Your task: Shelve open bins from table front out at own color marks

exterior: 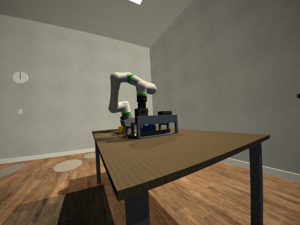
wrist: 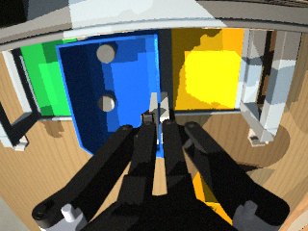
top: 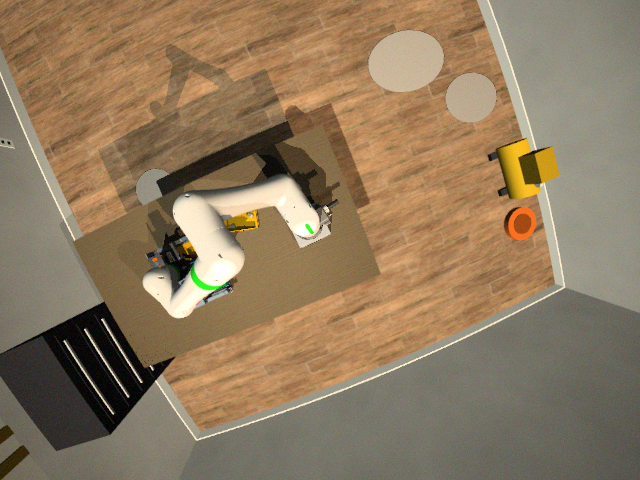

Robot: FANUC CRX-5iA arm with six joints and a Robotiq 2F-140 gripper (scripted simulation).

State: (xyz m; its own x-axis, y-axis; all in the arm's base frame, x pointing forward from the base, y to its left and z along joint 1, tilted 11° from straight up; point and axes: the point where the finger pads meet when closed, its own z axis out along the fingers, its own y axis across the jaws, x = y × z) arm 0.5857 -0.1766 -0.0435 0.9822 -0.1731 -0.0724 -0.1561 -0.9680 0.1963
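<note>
Now: the blue bin 5 cm to the left of my hand and 4 cm below it. From my hand the other things lie so: blue mark 8 cm below, 6 cm ahead, 4 cm to the left; then green mark 15 cm to the left, 8 cm below, 7 cm ahead; then yellow mark 8 cm below, 7 cm to the right, 4 cm ahead.
</note>
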